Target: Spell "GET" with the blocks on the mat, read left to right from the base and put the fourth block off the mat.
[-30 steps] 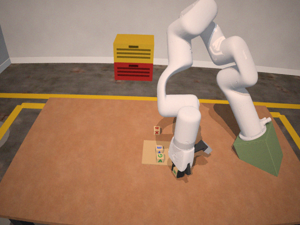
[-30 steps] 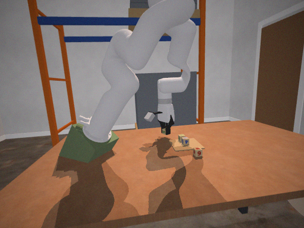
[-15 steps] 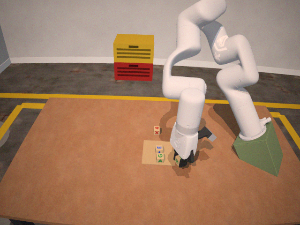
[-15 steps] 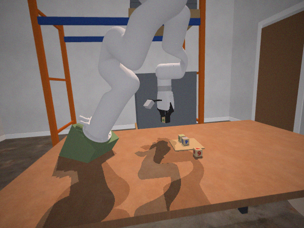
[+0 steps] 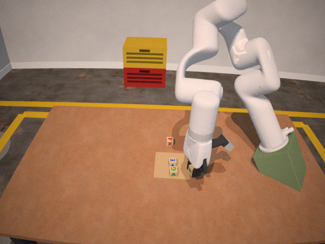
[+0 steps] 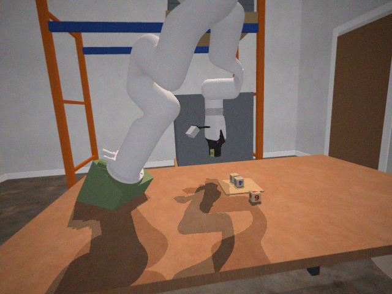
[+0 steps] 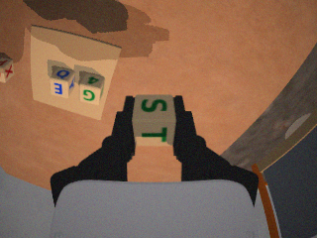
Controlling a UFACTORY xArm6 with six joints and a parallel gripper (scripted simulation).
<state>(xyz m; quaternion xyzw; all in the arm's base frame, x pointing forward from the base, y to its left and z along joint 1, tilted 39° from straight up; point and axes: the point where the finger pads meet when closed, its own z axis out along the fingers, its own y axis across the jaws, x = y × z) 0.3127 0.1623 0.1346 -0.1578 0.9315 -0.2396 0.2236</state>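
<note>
Right now the e block is 130 mm to the right of my hand, 100 mm below it and 50 mm ahead of it. Also, from my hand: tan mat (130 mm to the right, 120 mm below, 50 mm ahead); then g block (100 mm below, 80 mm to the right, 50 mm ahead); then t block (10 mm below).
</note>
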